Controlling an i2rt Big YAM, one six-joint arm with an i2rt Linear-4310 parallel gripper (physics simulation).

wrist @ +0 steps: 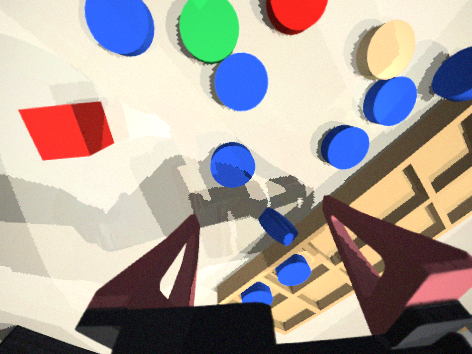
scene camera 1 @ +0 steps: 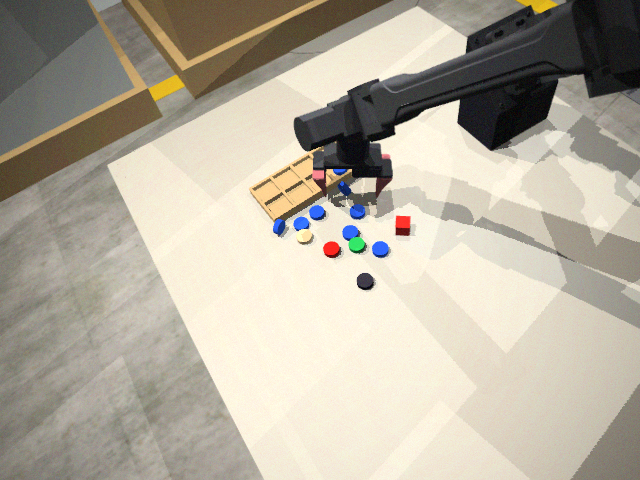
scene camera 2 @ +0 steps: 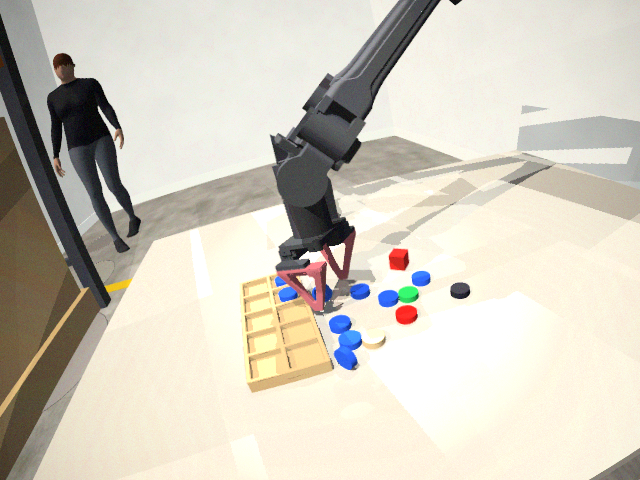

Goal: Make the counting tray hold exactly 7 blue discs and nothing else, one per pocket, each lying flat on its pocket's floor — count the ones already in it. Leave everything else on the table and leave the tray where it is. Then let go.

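The wooden tray [scene camera 1: 298,207] [scene camera 2: 289,378] [wrist: 382,162] holds two blue discs side by side at its far end, one [scene camera 2: 287,293] [wrist: 294,270] and another [scene camera 2: 280,281] [wrist: 257,295]. My gripper [scene camera 1: 351,196] [scene camera 2: 331,294] [wrist: 258,211] is open and empty above the table beside that end. A blue disc [scene camera 1: 343,188] [wrist: 278,226] stands steeply on edge by the tray's long wall, between the fingers' lines. Another blue disc [scene camera 1: 279,226] [scene camera 2: 345,357] is tilted near the tray's other end. Several blue discs lie flat on the table, the nearest [scene camera 1: 357,211] [scene camera 2: 359,291] [wrist: 233,165] beside the gripper.
A cream disc [scene camera 1: 303,236] [scene camera 2: 373,338] [wrist: 391,49], a red disc [scene camera 1: 331,249] [scene camera 2: 405,314], a green disc [scene camera 1: 356,244] [scene camera 2: 407,294] and a black disc [scene camera 1: 364,281] [scene camera 2: 459,290] lie on the table. A red cube [scene camera 1: 402,225] [scene camera 2: 398,259] [wrist: 65,131] stands apart.
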